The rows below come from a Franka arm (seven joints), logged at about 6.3 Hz.
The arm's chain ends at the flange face. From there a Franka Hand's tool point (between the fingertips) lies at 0.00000 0.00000 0.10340 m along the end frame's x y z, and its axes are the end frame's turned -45 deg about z.
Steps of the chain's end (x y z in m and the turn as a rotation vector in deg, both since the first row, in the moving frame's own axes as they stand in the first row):
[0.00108, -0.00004, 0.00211, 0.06, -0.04, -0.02]
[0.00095, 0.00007, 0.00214, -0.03, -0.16, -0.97]
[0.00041, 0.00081, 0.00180, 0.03, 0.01, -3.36]
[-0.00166, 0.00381, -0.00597, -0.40, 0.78, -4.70]
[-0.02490, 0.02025, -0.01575, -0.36, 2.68, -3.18]
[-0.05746, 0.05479, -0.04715, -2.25, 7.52, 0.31]
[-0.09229, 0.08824, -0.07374, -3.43, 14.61, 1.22]
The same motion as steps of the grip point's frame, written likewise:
[0.00082, 0.00061, 0.00211, 0.07, 0.01, -0.02]
[0.00038, 0.00056, 0.00214, 0.09, -0.13, -0.97]
[-0.00023, 0.00084, 0.00180, 0.01, 0.03, -3.36]
[-0.00332, 0.00300, -0.00598, -0.83, 0.27, -4.70]
[-0.02886, 0.00051, -0.01587, -2.15, 1.64, -3.18]
[-0.07270, 0.01056, -0.04812, -6.91, 3.73, 0.31]
[-0.11379, 0.02004, -0.07727, -12.76, 7.91, 1.22]

